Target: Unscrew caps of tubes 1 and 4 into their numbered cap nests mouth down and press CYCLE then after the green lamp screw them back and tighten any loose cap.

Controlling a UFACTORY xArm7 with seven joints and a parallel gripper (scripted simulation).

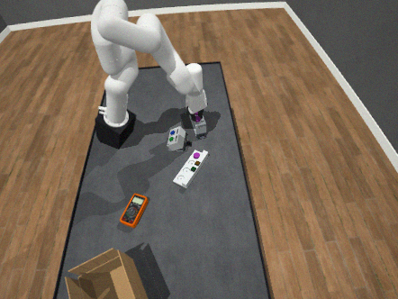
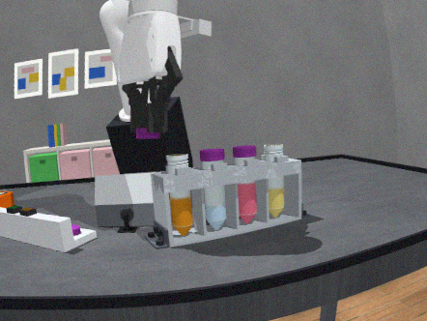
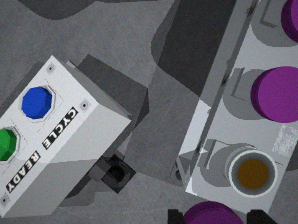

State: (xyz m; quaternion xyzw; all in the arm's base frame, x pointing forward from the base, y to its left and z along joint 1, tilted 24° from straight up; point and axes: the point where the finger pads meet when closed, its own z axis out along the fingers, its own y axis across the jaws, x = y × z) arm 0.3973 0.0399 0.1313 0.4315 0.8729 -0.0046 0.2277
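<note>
My hand is 14 cm past the blue key, 2 cm to the left of it and 11 cm above it. The rest, counted from my hand: cardboard box (29 cm behind, 82 cm to the right, 9 cm below); green key (14 cm behind, 7 cm to the right, 11 cm below); key housing (12 cm behind, 4 cm to the right, 12 cm below).
</note>
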